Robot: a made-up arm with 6 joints. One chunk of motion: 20 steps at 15 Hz.
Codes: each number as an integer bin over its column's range. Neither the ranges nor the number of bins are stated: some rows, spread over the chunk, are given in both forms.
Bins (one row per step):
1: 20 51 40 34 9 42
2: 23 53 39 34 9 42
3: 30 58 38 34 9 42
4: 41 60 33 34 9 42
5: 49 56 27 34 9 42
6: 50 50 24 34 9 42
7: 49 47 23 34 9 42
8: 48 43 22 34 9 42
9: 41 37 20 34 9 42
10: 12 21 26 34 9 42
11: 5 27 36 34 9 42
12: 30 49 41 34 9 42
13: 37 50 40 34 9 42
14: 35 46 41 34 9 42
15: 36 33 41 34 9 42
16: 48 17 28 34 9 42
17: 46 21 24 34 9 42
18: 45 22 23 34 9 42
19: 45 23 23 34 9 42
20: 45 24 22 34 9 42
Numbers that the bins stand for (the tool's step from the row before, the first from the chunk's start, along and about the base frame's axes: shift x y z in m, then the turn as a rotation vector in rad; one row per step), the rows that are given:
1: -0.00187 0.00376 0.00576 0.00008 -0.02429 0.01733
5: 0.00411 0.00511 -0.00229 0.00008 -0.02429 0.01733
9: 0.00246 -0.00002 -0.00662 0.00008 -0.02429 0.01733
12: 0.00019 0.00322 0.00638 0.00008 -0.02429 0.01733
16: 0.00390 -0.00541 -0.00167 0.00008 -0.02429 0.01733
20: 0.00329 -0.00352 -0.00538 0.00008 -0.02429 0.01733
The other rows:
2: -0.00125 0.00430 0.00514 0.00008 -0.02429 0.01733
3: 0.00019 0.00565 0.00452 0.00008 -0.02429 0.01733
4: 0.00246 0.00619 0.00143 0.00008 -0.02429 0.01733
6: 0.00432 0.00349 -0.00414 0.00008 -0.02429 0.01733
7: 0.00411 0.00268 -0.00476 0.00008 -0.02429 0.01733
8: 0.00390 0.00160 -0.00538 0.00008 -0.02429 0.01733
10: -0.00352 -0.00433 -0.00290 0.00008 -0.02429 0.01733
11: -0.00497 -0.00271 0.00329 0.00008 -0.02429 0.01733
13: 0.00163 0.00349 0.00576 0.00008 -0.02429 0.01733
14: 0.00122 0.00241 0.00638 0.00008 -0.02429 0.01733
15: 0.00143 -0.00110 0.00638 0.00008 -0.02429 0.01733
17: 0.00349 -0.00433 -0.00414 0.00008 -0.02429 0.01733
18: 0.00329 -0.00406 -0.00476 0.00008 -0.02429 0.01733
19: 0.00329 -0.00379 -0.00476 0.00008 -0.02429 0.01733

